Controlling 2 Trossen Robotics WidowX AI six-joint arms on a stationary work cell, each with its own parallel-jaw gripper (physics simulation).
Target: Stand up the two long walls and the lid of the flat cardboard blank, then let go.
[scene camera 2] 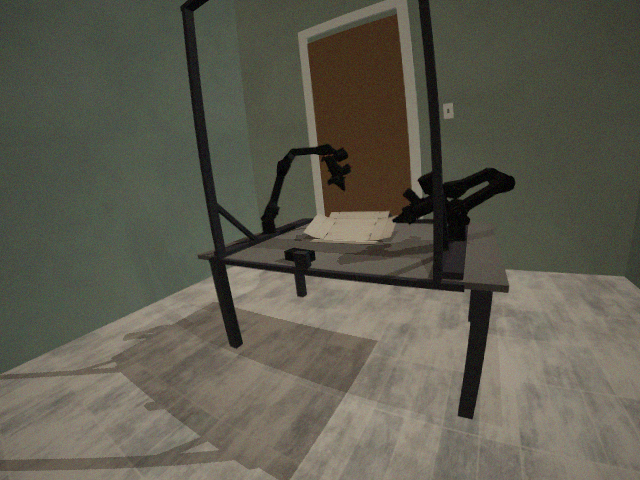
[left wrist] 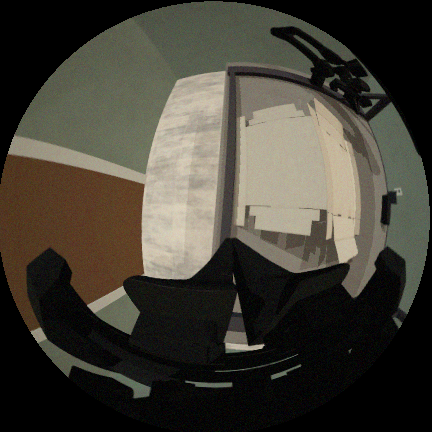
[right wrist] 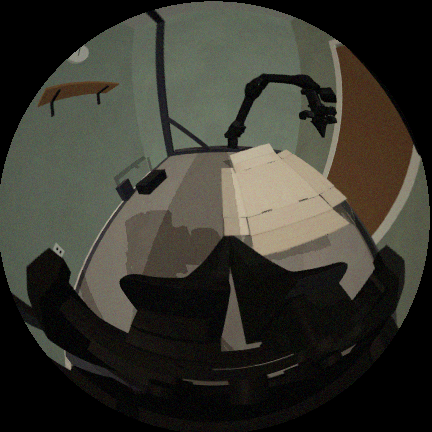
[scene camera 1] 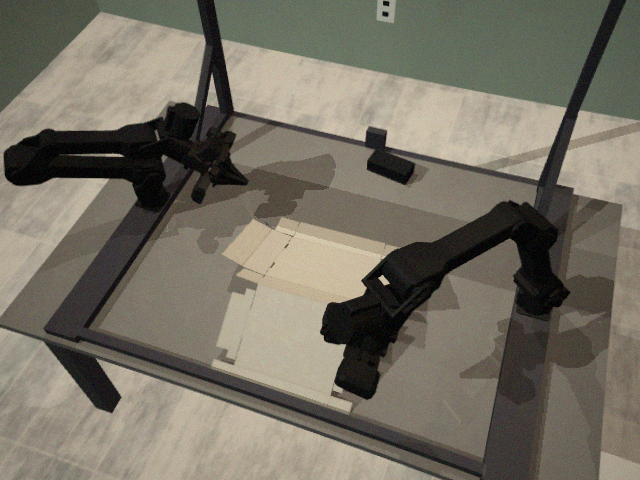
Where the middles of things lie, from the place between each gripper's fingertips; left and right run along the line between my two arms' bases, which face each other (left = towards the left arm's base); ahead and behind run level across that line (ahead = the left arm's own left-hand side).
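Black block [scene camera 1: 385, 164]: from my right hand, 280 mm to the left, 230 mm behind, 80 mm below.
My left hand: 100 mm to the left of the black block, 640 mm past it, 170 mm above it.
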